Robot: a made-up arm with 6 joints. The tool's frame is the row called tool. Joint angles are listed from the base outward.
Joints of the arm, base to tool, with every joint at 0 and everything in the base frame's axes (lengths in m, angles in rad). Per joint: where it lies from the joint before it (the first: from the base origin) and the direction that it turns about. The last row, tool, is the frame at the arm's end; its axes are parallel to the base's.
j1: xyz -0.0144 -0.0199 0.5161 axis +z
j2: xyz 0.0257 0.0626 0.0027 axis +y
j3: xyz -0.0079 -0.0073 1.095 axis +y
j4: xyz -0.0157 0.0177 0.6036 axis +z
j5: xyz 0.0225 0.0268 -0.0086 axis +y
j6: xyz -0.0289 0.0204 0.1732 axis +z
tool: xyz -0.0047 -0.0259 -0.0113
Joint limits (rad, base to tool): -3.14..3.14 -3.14..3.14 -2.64..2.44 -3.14..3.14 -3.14..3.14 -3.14..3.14
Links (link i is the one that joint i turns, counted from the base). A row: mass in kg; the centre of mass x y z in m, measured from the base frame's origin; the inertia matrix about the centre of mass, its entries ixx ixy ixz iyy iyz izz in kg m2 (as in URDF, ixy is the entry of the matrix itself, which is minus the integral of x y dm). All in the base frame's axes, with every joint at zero. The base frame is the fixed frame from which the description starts. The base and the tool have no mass.
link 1: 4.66; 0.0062 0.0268 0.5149; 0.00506 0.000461 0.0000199 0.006 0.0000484 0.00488
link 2: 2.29; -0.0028 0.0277 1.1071; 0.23 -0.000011 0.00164 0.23 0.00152 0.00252
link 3: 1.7; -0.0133 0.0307 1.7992; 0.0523 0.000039 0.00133 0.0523 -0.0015 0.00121
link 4: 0.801; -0.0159 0.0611 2.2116; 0.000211 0 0 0.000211 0 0.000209
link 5: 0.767; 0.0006 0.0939 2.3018; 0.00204 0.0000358 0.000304 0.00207 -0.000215 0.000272
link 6: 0.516; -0.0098 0.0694 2.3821; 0.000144 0 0 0.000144 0 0.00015
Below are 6 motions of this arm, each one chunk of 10 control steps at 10 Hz.
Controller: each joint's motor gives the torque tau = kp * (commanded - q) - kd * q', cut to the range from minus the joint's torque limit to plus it. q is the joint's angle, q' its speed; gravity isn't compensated. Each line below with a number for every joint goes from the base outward.
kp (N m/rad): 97 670 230 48 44 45
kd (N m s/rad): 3.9 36 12 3 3.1 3.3
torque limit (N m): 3.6 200 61 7.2 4.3 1.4
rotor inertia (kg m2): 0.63 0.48 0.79 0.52 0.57 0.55
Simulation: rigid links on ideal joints. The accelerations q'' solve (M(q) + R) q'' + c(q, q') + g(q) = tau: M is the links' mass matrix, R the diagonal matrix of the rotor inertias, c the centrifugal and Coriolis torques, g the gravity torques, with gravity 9.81 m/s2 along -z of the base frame. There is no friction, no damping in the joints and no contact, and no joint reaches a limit. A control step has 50 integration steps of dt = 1/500 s. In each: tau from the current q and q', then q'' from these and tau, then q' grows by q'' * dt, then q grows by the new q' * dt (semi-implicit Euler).
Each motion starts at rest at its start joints. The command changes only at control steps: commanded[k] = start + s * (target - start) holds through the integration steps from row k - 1 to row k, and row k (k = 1, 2, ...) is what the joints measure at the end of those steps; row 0 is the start. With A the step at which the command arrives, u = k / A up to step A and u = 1 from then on. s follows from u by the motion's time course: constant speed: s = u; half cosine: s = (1 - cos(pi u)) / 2; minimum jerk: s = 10 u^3 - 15 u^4 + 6 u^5; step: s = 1 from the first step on.
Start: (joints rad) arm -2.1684 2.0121 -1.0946 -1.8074 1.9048 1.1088
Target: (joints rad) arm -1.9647 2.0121 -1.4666 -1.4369 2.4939 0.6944
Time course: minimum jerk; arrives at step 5
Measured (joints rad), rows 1 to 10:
1: -2.1680 2.0427 -1.0998 -1.7970 1.9155 1.1013
2: -2.1656 2.1016 -1.1365 -1.7330 1.9771 1.0774
3: -2.1604 2.1445 -1.2378 -1.5899 2.1237 1.0319
4: -2.1529 2.1425 -1.3686 -1.4240 2.3553 0.9653
5: -2.1397 2.1043 -1.4517 -1.3312 2.5788 0.8763
6: -2.1184 2.0690 -1.4665 -1.3429 2.7386 0.7644
7: -2.0901 2.0636 -1.4505 -1.4077 2.8283 0.6594
8: -2.0555 2.0820 -1.4337 -1.4590 2.8468 0.5810
9: -2.0144 2.1024 -1.4229 -1.4675 2.7958 0.5298
10: -1.9683 2.1102 -1.4182 -1.4443 2.6783 0.5061

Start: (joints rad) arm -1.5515 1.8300 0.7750 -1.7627 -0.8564 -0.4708
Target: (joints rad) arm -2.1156 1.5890 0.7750 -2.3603 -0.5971 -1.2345
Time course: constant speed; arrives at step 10
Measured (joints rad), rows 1 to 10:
1: -1.5540 1.8495 0.7743 -1.7833 -0.8436 -0.4832
2: -1.5611 1.8757 0.7991 -1.8439 -0.8081 -0.5197
3: -1.5721 1.8813 0.8343 -1.9320 -0.7625 -0.5803
4: -1.5866 1.8617 0.8460 -2.0194 -0.7235 -0.6658
5: -1.6046 1.8234 0.8307 -2.0867 -0.6974 -0.7758
6: -1.6262 1.7779 0.8074 -2.1343 -0.6797 -0.8993
7: -1.6515 1.7373 0.7932 -2.1762 -0.6633 -1.0117
8: -1.6805 1.7092 0.7927 -2.2254 -0.6434 -1.1028
9: -1.7133 1.6929 0.8019 -2.2858 -0.6194 -1.1731
10: -1.7500 1.6817 0.8143 -2.3525 -0.5930 -1.2313

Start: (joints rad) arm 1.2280 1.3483 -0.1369 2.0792 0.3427 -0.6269
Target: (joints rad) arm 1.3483 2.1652 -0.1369 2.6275 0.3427 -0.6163
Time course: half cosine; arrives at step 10
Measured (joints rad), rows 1 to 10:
1: 1.2285 1.3824 -0.1437 2.0845 0.3441 -0.6267
2: 1.2303 1.4623 -0.1313 2.1072 0.3450 -0.6262
3: 1.2335 1.5743 -0.1029 2.1572 0.3412 -0.6255
4: 1.2386 1.7094 -0.0776 2.2346 0.3319 -0.6247
5: 1.2462 1.8545 -0.0600 2.3299 0.3195 -0.6238
6: 1.2568 1.9953 -0.0472 2.4293 0.3075 -0.6229
7: 1.2717 2.1198 -0.0375 2.5197 0.2982 -0.6220
8: 1.2925 2.2182 -0.0305 2.5916 0.2922 -0.6212
9: 1.3203 2.2822 -0.0260 2.6390 0.2889 -0.6207
10: 1.3528 2.3063 -0.0234 2.6584 0.2877 -0.6204

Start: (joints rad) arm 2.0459 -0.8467 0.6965 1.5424 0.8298 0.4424
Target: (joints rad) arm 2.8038 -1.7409 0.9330 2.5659 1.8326 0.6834
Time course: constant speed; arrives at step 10
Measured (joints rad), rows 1 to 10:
1: 2.0467 -0.9026 0.7548 1.5714 0.8618 0.4496
2: 2.0490 -1.0193 0.8024 1.6565 0.9523 0.4702
3: 2.0534 -1.1565 0.7803 1.7913 1.0863 0.5009
4: 2.0616 -1.2951 0.7339 1.9486 1.2297 0.5347
5: 2.0744 -1.4230 0.7147 2.0954 1.3596 0.5659
6: 2.0922 -1.5281 0.7305 2.2111 1.4700 0.5922
7: 2.1147 -1.6075 0.7686 2.2973 1.5638 0.6143
8: 2.1416 -1.6719 0.8159 2.3714 1.6480 0.6346
9: 2.1724 -1.7369 0.8608 2.4513 1.7307 0.6554
10: 2.2070 -1.8139 0.8934 2.5455 1.8179 0.6777

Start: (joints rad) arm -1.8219 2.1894 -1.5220 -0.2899 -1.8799 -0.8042
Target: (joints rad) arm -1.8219 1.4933 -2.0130 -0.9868 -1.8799 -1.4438
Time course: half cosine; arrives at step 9
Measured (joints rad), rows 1 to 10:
1: -1.8224 2.2115 -1.5187 -0.2994 -1.8851 -0.8109
2: -1.8231 2.2245 -1.5205 -0.3417 -1.9073 -0.8370
3: -1.8237 2.1684 -1.5584 -0.4318 -1.9414 -0.8912
4: -1.8248 2.0361 -1.6454 -0.5602 -1.9640 -0.9756
5: -1.8275 1.8652 -1.7647 -0.6997 -1.9560 -1.0888
6: -1.8312 1.7096 -1.8874 -0.8234 -1.9206 -1.2238
7: -1.8325 1.6050 -1.9872 -0.9160 -1.8809 -1.3596
8: -1.8293 1.5539 -2.0474 -0.9739 -1.8600 -1.4721
9: -1.8223 1.5425 -2.0655 -0.9976 -1.8640 -1.5582
10: -1.8141 1.5533 -2.0555 -0.9934 -1.8836 -1.6179

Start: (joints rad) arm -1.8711 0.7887 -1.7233 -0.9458 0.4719 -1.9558
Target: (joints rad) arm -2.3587 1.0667 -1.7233 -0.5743 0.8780 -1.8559
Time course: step
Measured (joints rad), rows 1 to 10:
1: -1.8655 0.9225 -1.7871 -0.8779 0.4922 -1.9409
2: -1.8675 1.1357 -1.8055 -0.6885 0.5654 -1.8983
3: -1.8827 1.2377 -1.7376 -0.5067 0.7184 -1.8511
4: -1.9089 1.2177 -1.6819 -0.4440 0.9159 -1.8272
5: -1.9467 1.1524 -1.6952 -0.4896 1.0762 -1.8291
6: -1.9976 1.1017 -1.7538 -0.5699 1.1742 -1.8454
7: -2.0616 1.0888 -1.7981 -0.6228 1.1948 -1.8593
8: -2.1357 1.1056 -1.7975 -0.6279 1.1371 -1.8636
9: -2.2176 1.1290 -1.7675 -0.5998 1.0105 -1.8605
10: -2.3068 1.1419 -1.7426 -0.5676 0.8731 -1.8558

